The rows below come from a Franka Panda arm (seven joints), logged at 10 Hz.
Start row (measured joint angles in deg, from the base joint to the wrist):
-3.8, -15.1, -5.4, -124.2, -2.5, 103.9, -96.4
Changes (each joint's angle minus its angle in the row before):
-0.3, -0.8, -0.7, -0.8, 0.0, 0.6, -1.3
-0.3, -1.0, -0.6, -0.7, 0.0, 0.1, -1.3
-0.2, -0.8, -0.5, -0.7, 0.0, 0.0, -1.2
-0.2, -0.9, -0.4, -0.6, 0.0, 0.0, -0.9
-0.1, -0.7, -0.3, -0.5, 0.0, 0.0, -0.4
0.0, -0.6, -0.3, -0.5, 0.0, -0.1, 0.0
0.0, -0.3, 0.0, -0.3, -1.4, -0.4, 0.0
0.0, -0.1, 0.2, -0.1, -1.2, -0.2, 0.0
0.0, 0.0, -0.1, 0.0, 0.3, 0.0, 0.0
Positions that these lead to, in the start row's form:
-4.1, -15.9, -6.1, -125.0, -2.5, 104.5, -97.7
-4.4, -16.9, -6.7, -125.7, -2.5, 104.6, -99.0
-4.6, -17.7, -7.2, -126.4, -2.5, 104.6, -100.2
-4.8, -18.6, -7.6, -127.0, -2.5, 104.6, -101.1
-4.9, -19.3, -7.9, -127.5, -2.5, 104.6, -101.5
-4.9, -19.9, -8.2, -128.0, -2.5, 104.5, -101.5
-4.9, -20.2, -8.2, -128.3, -3.9, 104.1, -101.5
-4.9, -20.3, -8.0, -128.4, -5.1, 103.9, -101.5
-4.9, -20.3, -8.1, -128.4, -4.8, 103.9, -101.5

